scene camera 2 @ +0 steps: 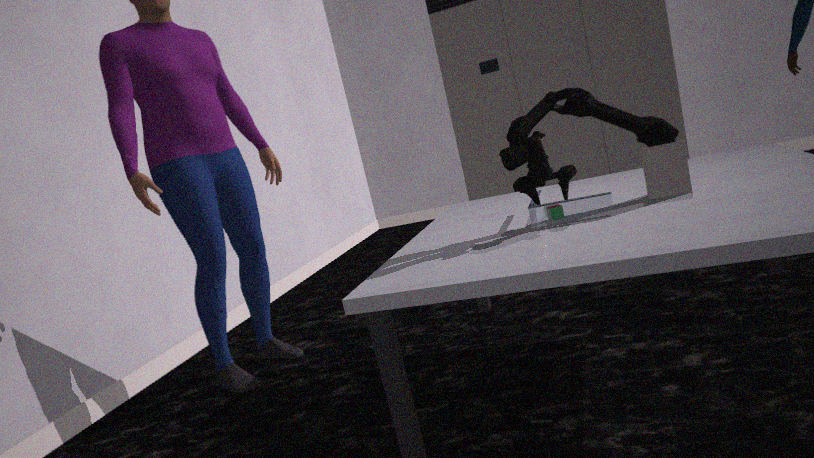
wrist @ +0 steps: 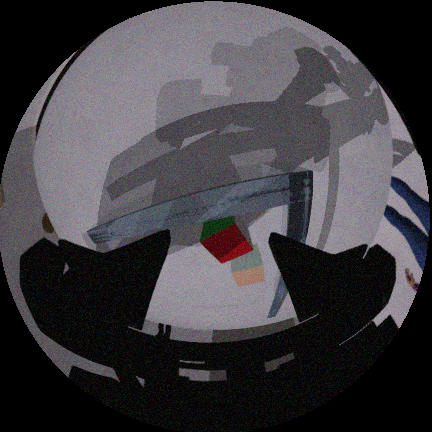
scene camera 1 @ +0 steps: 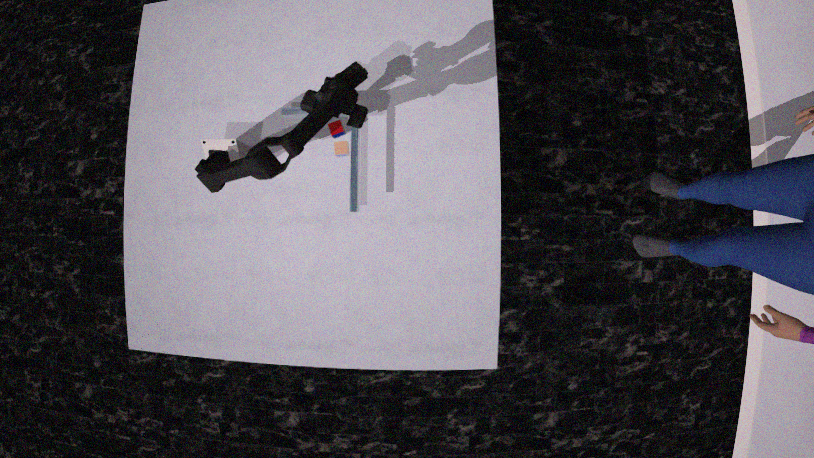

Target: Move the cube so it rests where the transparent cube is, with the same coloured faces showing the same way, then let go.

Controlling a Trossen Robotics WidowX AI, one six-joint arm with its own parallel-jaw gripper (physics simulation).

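Places are measured from the arm's base along level axes (x ahead, y left, z up), in centimetres.
Where they show: gripper, between the fingertips: [wrist: 221, 236] [scene camera 1: 335, 119]; arm's base, origin of its link: [scene camera 2: 667, 158] [scene camera 1: 219, 159].
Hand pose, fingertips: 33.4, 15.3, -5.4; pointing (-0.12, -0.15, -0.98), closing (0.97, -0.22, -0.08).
Note:
Each offset is from my fingertips to the top centre of the thing, as dx, dy, dz. Level surfaces: height alone.
The solid cube @(+0.3, -2.2, -1.1) [scene camera 1: 336, 127] [scene camera 2: 556, 212] [wrist: 226, 243] rests on the table, red face up, with a blue side in scene camera 1 and a green side in scene camera 2 and the wrist view. The transparent cube @(+2.6, -8.3, -1.1) [scene camera 1: 340, 148] [wrist: 247, 275] is close beside it, pale orange on top, with a pale green side in the wrist view; it is turned a little differently from the solid cube. My gripper [scene camera 2: 552, 200] [wrist: 221, 236] is open and empty, pointing down, its fingertips apart above the solid cube. Scene camera 1 hides the fingertips under the arm.
A bluish see-through wall [scene camera 2: 586, 199] [wrist: 195, 205] runs behind the cube in the wrist view and meets a second wall [scene camera 1: 354, 170] [wrist: 299, 210] at a corner. Both stand close to the cubes. The white table @(dz -5.1) [scene camera 1: 284, 284] [scene camera 2: 654, 239] carries the arm's base and shadows. People stand beyond it.

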